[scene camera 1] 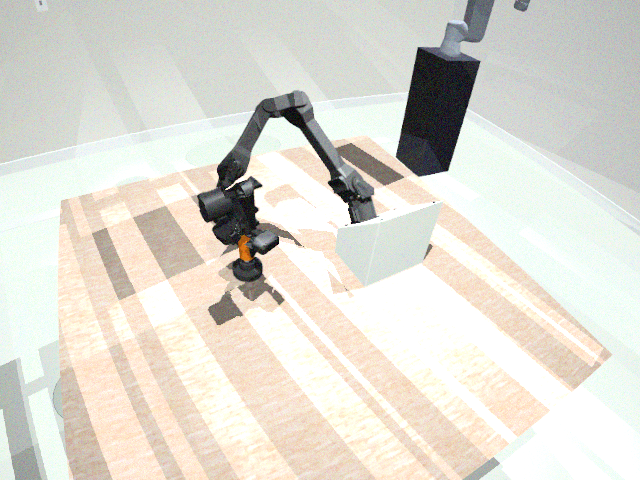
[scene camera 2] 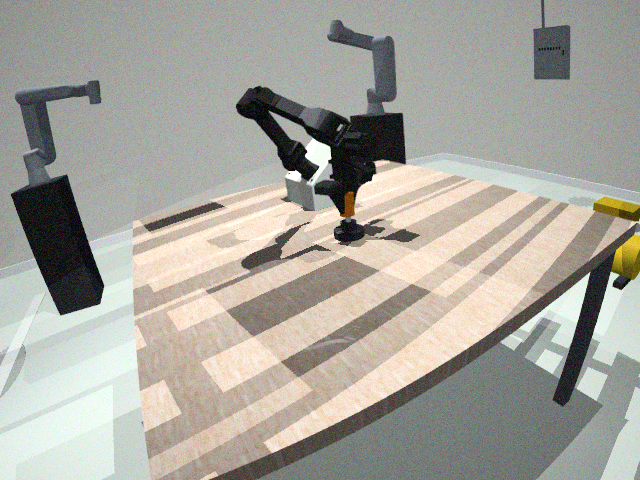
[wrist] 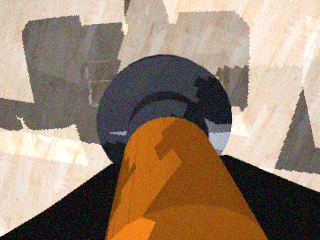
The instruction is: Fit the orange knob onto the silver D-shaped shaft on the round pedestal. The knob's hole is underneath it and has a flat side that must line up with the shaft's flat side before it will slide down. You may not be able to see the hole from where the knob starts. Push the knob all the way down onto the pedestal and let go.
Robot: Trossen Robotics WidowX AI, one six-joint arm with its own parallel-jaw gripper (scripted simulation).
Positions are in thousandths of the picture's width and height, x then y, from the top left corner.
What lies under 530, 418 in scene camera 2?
My gripper.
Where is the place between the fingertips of my gripper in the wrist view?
At 533, 706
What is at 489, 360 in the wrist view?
A pedestal.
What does my gripper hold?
An orange knob.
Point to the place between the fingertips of my gripper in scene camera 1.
At 387, 526
